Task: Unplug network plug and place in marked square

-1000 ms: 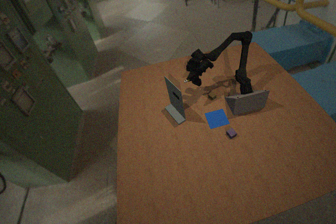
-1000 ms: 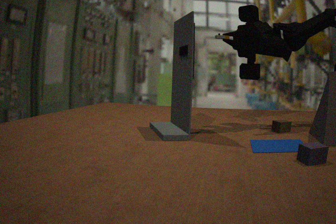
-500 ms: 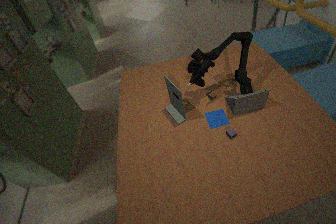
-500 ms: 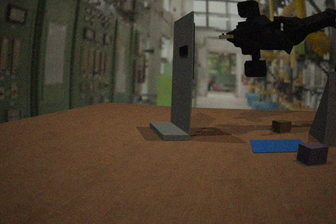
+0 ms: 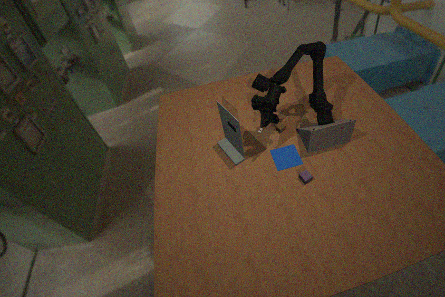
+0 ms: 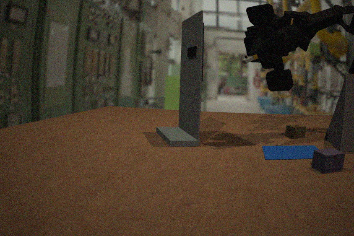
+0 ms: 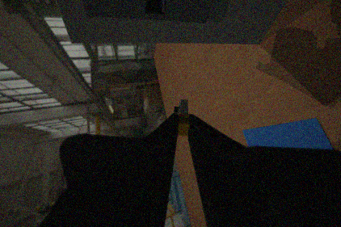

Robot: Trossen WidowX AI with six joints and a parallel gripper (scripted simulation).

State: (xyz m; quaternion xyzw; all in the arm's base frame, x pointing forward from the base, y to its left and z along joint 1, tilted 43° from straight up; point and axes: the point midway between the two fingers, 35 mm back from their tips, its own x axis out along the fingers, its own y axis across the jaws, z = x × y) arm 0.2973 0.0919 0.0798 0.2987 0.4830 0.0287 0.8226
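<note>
My gripper tip is 10 cm past the blue marked square, 5 cm to the right of it and 17 cm above it. The rest, counted from my gripper tip: grey upright panel: 13 cm ahead, 4 cm to the right, 5 cm below; dark brown cube: 12 cm behind, 13 cm to the right, 15 cm below; network plug: right at my gripper tip.
</note>
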